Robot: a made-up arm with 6 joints.
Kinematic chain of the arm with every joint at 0, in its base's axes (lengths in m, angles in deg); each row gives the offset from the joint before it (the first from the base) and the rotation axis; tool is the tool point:
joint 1: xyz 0 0 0.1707 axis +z
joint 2: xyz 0 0 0 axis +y
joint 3: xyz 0 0 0.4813 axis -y
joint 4: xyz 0 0 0 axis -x
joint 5: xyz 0.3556 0 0 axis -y
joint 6: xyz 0 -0.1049 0 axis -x
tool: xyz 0 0 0
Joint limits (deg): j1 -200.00..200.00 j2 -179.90..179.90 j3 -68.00..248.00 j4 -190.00..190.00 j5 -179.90..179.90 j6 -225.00..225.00
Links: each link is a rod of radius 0.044 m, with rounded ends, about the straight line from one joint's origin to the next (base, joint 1, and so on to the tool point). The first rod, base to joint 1, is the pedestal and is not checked.
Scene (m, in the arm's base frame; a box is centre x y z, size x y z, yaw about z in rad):
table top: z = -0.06
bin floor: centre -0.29 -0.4 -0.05 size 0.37 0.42 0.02 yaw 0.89
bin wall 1: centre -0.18 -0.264 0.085 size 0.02 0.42 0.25 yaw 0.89
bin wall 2: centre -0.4 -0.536 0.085 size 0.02 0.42 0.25 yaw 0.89
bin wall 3: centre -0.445 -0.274 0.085 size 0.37 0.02 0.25 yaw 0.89
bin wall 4: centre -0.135 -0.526 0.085 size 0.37 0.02 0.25 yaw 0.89
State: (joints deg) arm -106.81 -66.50 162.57 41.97 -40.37 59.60
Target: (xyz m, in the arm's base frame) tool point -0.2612 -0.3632 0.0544
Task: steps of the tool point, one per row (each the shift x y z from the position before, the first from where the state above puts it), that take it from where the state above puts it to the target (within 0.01 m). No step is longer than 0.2 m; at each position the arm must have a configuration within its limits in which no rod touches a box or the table.
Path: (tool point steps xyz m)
1: -0.1495 0.0006 0.0356
2: -0.1435 -0.0370 0.0348
3: -0.1277 -0.0712 0.0336
4: -0.1038 -0.0998 0.0324
5: -0.0732 -0.1205 0.0311
6: -0.0392 -0.1323 0.0297
7: -0.0036 -0.1342 0.0280
8: 0.0302 -0.1269 0.0263
9: 0.0601 -0.1108 0.0246
10: 0.0839 -0.0881 0.0226
11: 0.1001 -0.0604 0.0206
12: -0.0178 -0.0165 -0.1055
13: 0.0002 0.0002 -0.1061
14: 0.0176 0.0163 -0.1013

